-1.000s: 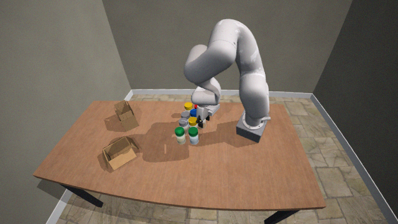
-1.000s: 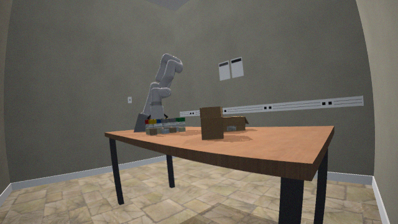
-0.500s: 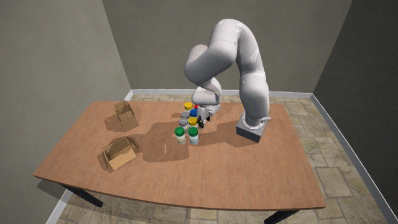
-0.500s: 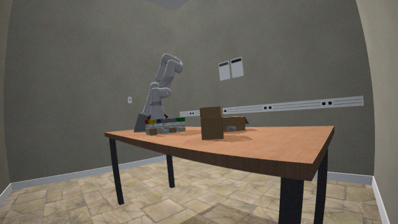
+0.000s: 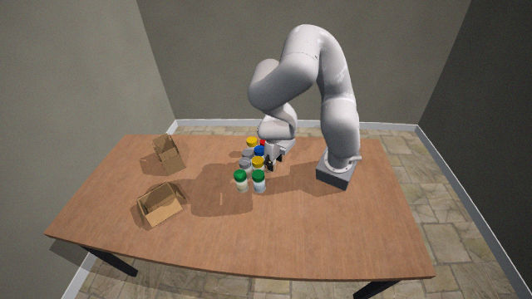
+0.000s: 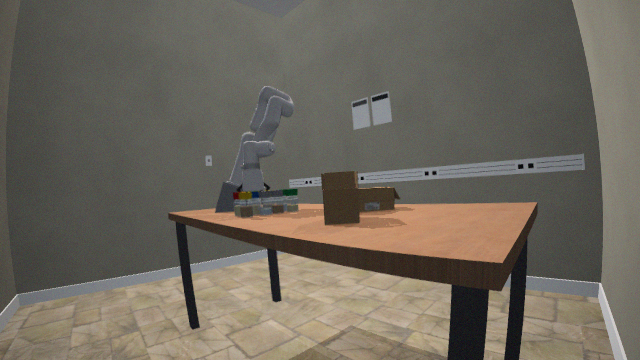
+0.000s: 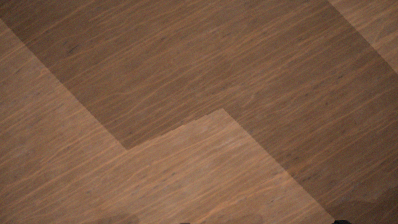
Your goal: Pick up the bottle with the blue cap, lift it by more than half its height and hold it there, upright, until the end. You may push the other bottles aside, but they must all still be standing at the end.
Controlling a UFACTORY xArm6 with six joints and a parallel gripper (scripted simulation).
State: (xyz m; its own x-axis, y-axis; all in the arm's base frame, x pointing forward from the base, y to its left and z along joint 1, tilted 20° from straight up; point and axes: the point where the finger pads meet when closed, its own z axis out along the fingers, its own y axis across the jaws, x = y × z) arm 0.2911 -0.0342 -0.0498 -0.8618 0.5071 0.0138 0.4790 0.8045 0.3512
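My hand is 2 cm short of the yellow-capped bottle, 1 cm to the left of it and 1 cm above it. Also, from my hand: grey-capped bottle: 13 cm ahead, 2 cm to the right, 1 cm below; then green-capped bottle: 14 cm ahead, 12 cm to the left, 1 cm below; then cardboard box: 57 cm ahead, 1 cm to the right, 1 cm above.
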